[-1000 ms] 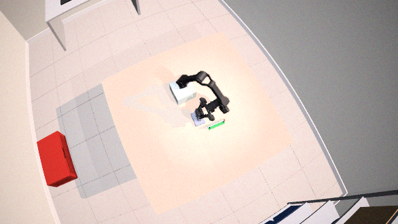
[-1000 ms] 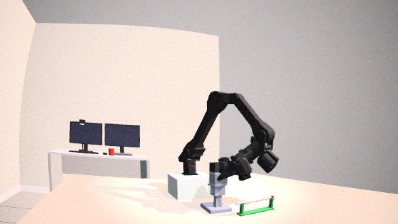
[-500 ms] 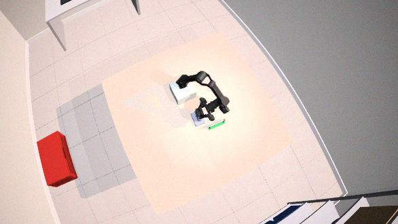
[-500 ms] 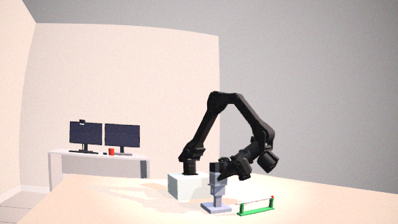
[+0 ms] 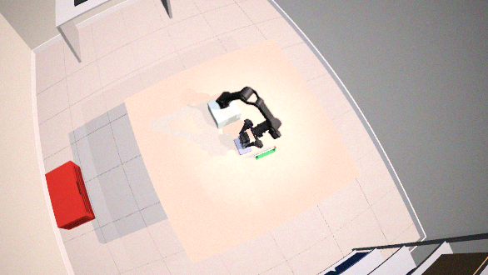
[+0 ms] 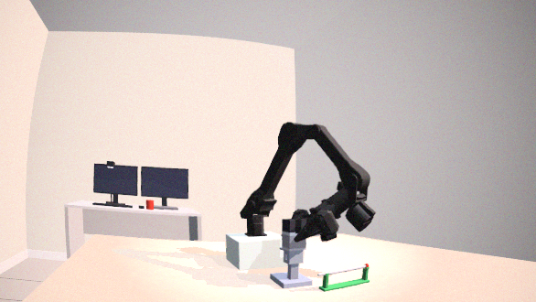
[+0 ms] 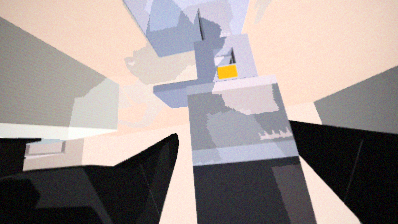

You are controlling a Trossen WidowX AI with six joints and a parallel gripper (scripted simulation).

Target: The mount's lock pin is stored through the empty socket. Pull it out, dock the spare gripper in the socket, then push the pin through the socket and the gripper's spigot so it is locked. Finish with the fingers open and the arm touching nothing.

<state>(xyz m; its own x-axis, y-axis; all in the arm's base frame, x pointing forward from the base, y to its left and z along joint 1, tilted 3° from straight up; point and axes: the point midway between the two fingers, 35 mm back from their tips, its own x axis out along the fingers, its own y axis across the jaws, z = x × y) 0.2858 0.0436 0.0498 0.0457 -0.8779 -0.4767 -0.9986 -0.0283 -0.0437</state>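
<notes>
Right now my gripper tip is 20 mm to the right of the spare gripper. The rest, counted from my gripper tip: socket 80 mm below, 20 mm to the left, 10 mm behind; green rack 130 mm to the left, 110 mm below, 90 mm ahead.
</notes>
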